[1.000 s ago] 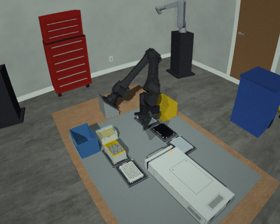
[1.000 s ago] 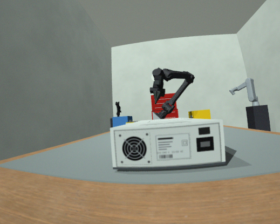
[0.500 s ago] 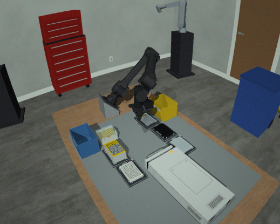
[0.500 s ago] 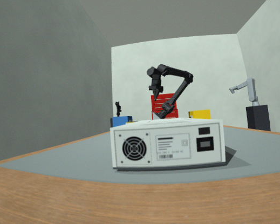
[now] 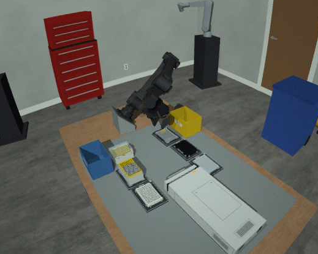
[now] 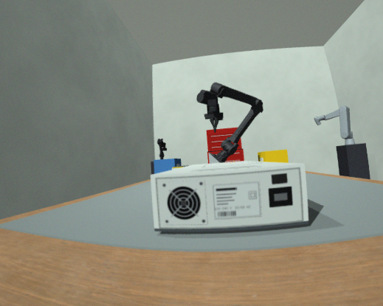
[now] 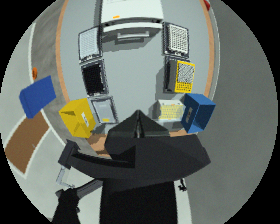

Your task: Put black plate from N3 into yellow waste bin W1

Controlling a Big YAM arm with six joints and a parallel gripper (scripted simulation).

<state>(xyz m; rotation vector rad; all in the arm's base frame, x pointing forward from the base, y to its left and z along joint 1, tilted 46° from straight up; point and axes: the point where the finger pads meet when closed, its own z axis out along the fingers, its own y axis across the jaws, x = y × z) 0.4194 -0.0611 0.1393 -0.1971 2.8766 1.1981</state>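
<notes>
The black plate is 20 cm to the left of my hand and 23 cm below it. The rest, counted from my hand: white well plate: 23 cm ahead, 14 cm to the right, 23 cm below; then blue bin: 9 cm behind, 33 cm to the right, 21 cm below; then yellow waste bin: 19 cm behind, 31 cm to the left, 21 cm below.
</notes>
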